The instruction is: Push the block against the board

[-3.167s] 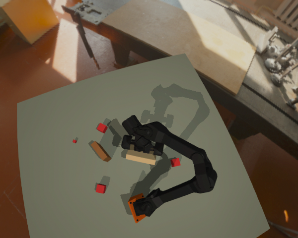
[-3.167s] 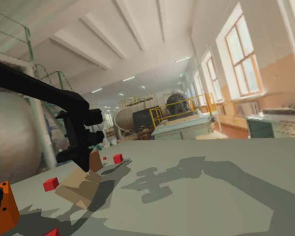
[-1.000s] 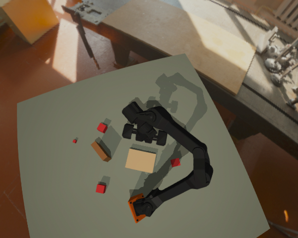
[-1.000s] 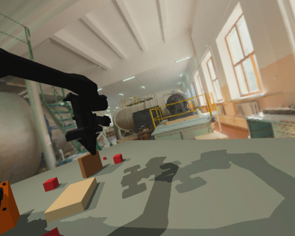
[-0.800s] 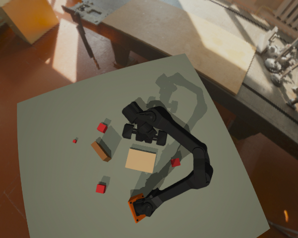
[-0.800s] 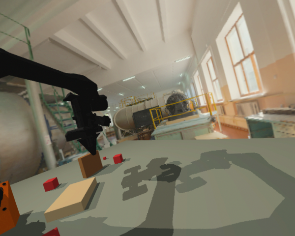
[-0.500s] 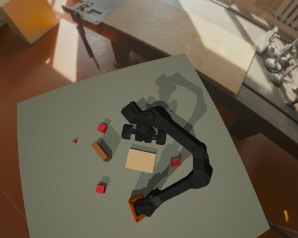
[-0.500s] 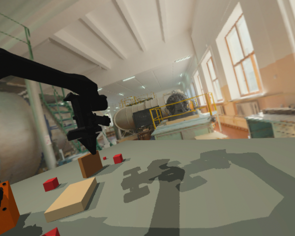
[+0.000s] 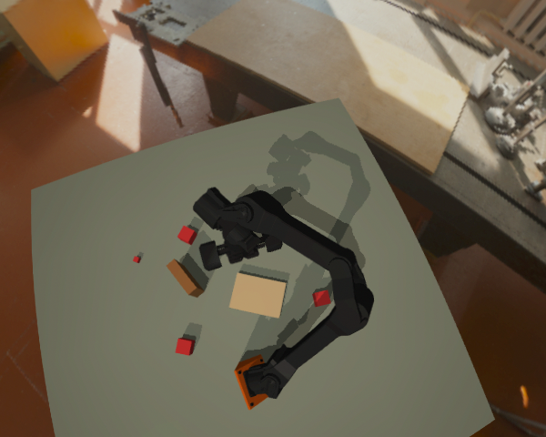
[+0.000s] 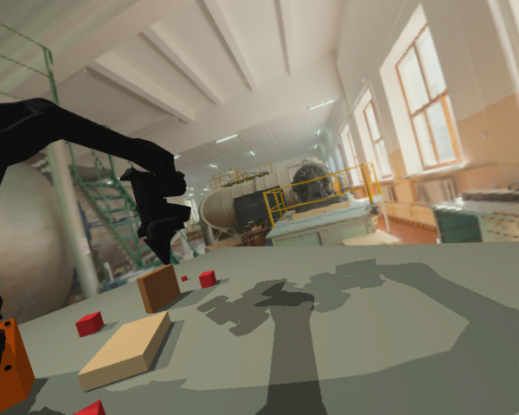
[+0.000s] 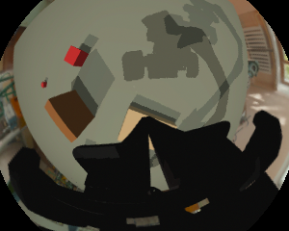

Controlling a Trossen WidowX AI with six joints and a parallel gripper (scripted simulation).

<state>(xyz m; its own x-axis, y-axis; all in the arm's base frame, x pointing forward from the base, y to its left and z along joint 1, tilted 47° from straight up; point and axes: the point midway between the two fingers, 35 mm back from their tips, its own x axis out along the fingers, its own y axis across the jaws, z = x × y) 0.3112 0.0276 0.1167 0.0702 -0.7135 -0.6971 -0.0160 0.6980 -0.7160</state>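
Right now the brown square block is 18 cm to the left of my gripper tip and 9 cm below it. The rest, counted from my gripper tip: tiny red cube (11 cm ahead, 33 cm to the left, 13 cm below); then tan board (10 cm behind, 1 cm to the right, 12 cm below).
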